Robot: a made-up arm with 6 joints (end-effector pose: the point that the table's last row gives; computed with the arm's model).
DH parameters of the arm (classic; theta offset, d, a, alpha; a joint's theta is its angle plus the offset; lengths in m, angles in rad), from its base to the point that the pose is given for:
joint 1: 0 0.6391 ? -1.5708
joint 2: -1.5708 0 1.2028 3.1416
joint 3: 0 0 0.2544 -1.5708
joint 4: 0 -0.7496 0 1.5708
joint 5: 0 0 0 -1.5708
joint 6: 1.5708 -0.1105 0 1.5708
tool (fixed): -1.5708 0 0 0
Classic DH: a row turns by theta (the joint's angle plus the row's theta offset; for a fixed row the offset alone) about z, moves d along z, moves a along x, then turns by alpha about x.
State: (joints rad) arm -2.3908 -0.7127 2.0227 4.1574 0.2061 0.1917
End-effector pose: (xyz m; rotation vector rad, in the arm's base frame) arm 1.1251 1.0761 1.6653 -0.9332 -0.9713 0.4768
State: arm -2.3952 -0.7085 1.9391 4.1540 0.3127 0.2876
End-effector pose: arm 1.1064 1.0626 1.7496 -0.9556 -1.1686 0.3966
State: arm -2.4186 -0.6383 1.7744 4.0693 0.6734 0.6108
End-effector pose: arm 0.9898 0.9469 2.0029 -0.9420 -1.7395 0.0228
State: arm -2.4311 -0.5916 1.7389 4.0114 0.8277 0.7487
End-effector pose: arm 0.9232 0.8764 2.0961 -0.8907 -1.9396 -0.1887
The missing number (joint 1, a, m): 0.1135
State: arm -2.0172 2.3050 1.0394 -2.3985 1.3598 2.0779
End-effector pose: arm -0.6727 -1.2361 -0.8513 -1.5367 -1.6052 1.6297
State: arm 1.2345 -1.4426 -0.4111 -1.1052 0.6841 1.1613
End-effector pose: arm -0.2367 -0.8661 1.6563 0.9621 -0.8804 0.4497
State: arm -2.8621 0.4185 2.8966 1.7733 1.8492 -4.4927
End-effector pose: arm 0.1324 -0.0703 1.9975 0.3731 -0.3702 -1.6045
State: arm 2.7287 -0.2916 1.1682 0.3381 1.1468 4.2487
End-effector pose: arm 0.4368 -0.2278 2.6200 -1.1899 -0.0539 -0.9620
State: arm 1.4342 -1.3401 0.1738 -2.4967 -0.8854 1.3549
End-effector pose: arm -0.2325 -1.3137 1.7507 -1.4236 1.2710 -2.3095
